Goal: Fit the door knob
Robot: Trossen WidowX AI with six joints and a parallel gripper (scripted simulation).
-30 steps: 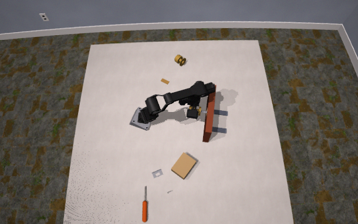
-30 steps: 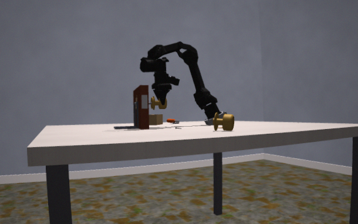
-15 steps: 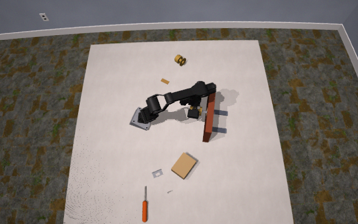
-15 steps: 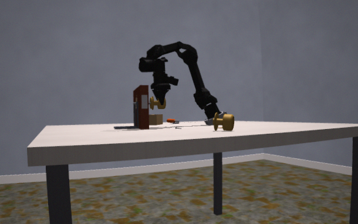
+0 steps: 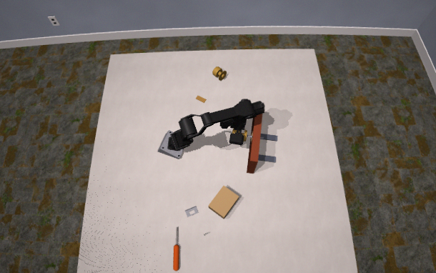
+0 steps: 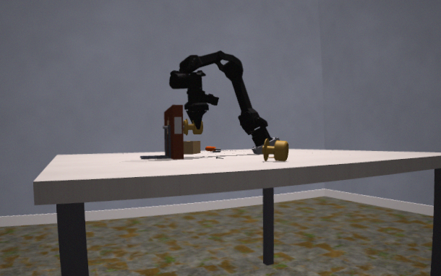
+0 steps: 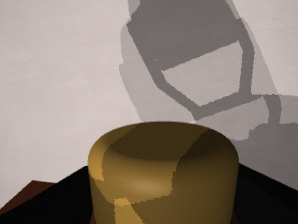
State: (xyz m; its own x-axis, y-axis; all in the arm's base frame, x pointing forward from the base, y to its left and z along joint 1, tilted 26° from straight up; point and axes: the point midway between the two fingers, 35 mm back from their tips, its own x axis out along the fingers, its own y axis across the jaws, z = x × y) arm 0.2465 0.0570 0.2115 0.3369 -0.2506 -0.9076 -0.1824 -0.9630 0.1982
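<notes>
Now: hand 90 mm short of the grey latch socket, 20 mm to the left of it and 30 mm above it. Also, from my hand: red-brown wooden door slab (90 mm ahead, 20 mm to the right, 40 mm below); grey latch plate (110 mm ahead, 130 mm to the left, 30 mm below); tan cardboard box (60 mm behind, 320 mm to the right, 110 mm below).
</notes>
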